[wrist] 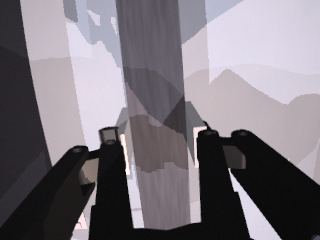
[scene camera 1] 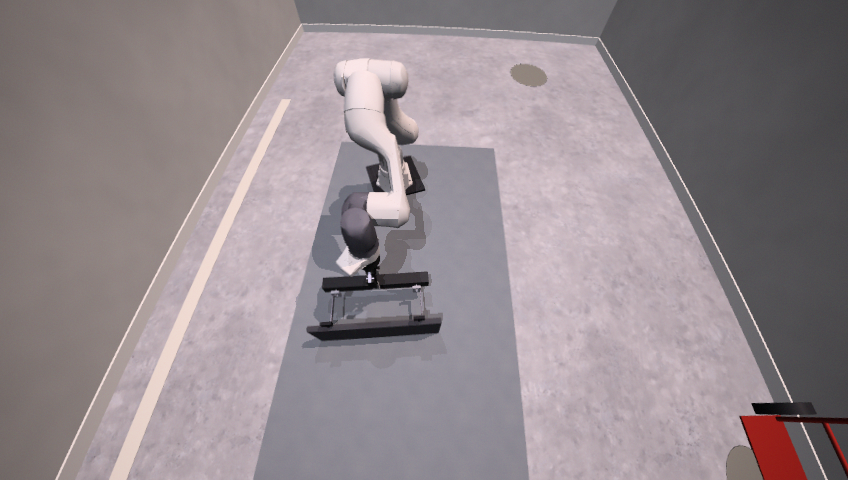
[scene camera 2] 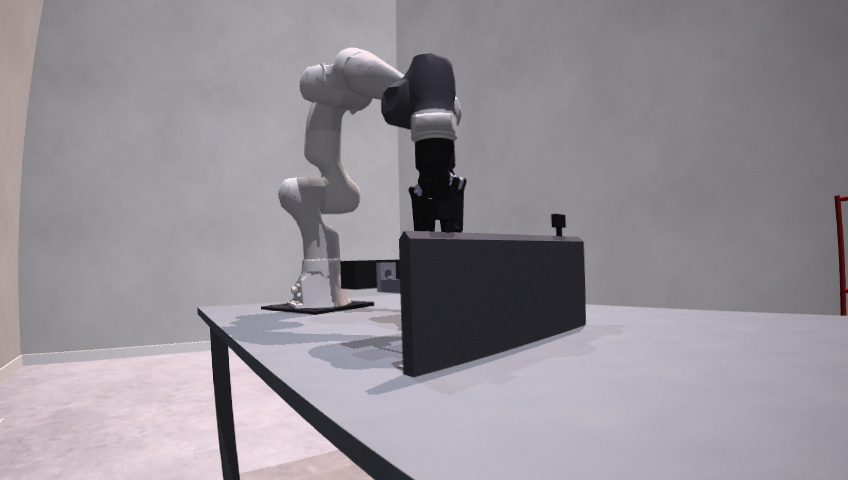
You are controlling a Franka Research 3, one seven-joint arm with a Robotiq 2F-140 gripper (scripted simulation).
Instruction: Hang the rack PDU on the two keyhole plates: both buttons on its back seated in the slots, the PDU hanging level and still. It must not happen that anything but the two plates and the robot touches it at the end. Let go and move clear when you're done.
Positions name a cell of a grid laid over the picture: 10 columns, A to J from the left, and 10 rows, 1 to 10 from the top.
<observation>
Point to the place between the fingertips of my gripper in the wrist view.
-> At E5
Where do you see a mounting panel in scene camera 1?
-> F7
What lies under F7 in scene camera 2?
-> A mounting panel.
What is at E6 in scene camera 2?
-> A rack PDU.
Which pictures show the rack PDU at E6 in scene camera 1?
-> The wrist view, scene camera 1 and scene camera 2: all of them.
</observation>
